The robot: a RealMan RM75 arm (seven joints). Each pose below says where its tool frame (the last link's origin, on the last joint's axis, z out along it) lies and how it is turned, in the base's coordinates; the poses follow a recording.
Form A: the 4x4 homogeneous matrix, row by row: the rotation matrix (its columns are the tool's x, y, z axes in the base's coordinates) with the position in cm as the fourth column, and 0 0 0 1 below. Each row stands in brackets.
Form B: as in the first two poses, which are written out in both.
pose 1, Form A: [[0.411 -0.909 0.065 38.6], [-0.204 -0.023 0.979 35.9], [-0.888 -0.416 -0.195 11.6], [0 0 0 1]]
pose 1, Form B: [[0.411 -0.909 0.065 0.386], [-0.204 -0.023 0.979 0.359], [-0.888 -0.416 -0.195 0.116], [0 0 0 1]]
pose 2, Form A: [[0.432 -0.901 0.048 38.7], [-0.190 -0.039 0.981 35.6], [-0.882 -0.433 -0.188 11.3], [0 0 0 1]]
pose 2, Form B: [[0.432 -0.901 0.048 0.387], [-0.190 -0.039 0.981 0.356], [-0.882 -0.433 -0.188 0.113], [0 0 0 1]]
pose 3, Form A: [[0.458 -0.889 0.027 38.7], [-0.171 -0.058 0.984 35.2], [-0.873 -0.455 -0.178 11.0], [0 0 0 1]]
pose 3, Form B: [[0.458 -0.889 0.027 0.387], [-0.171 -0.058 0.984 0.352], [-0.873 -0.455 -0.178 0.110], [0 0 0 1]]
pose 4, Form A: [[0.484 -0.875 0.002 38.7], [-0.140 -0.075 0.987 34.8], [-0.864 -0.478 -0.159 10.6], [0 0 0 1]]
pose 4, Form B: [[0.484 -0.875 0.002 0.387], [-0.140 -0.075 0.987 0.348], [-0.864 -0.478 -0.159 0.106], [0 0 0 1]]
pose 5, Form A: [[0.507 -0.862 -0.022 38.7], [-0.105 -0.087 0.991 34.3], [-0.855 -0.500 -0.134 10.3], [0 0 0 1]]
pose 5, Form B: [[0.507 -0.862 -0.022 0.387], [-0.105 -0.087 0.991 0.343], [-0.855 -0.500 -0.134 0.103], [0 0 0 1]]
